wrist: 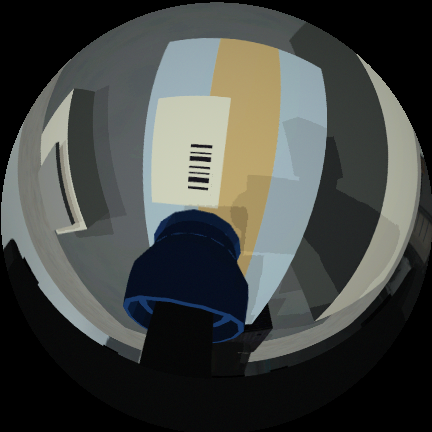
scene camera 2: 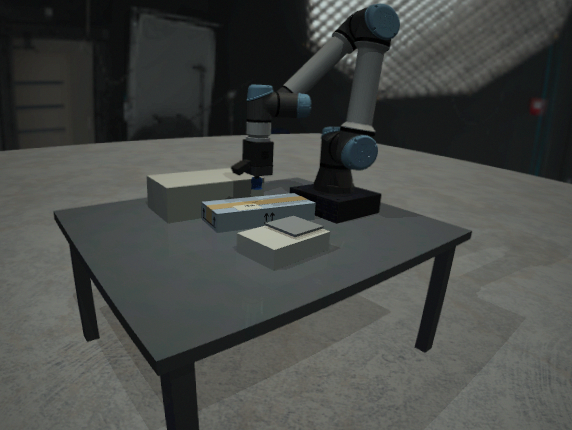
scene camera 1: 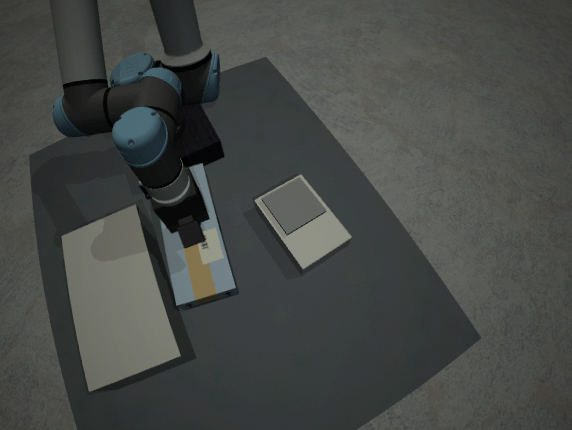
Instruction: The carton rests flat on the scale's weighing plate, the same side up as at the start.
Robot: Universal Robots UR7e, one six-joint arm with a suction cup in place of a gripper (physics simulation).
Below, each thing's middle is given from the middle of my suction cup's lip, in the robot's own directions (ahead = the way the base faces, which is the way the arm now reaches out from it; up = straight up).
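Scene:
With respect to the cream box [scene camera 1: 128,327], my suction cup is 21 cm to the left of it, 8 cm short of it and 7 cm above it. The scale [scene camera 1: 306,229] is 24 cm to the left of my suction cup, 5 cm ahead of it and 9 cm below it.

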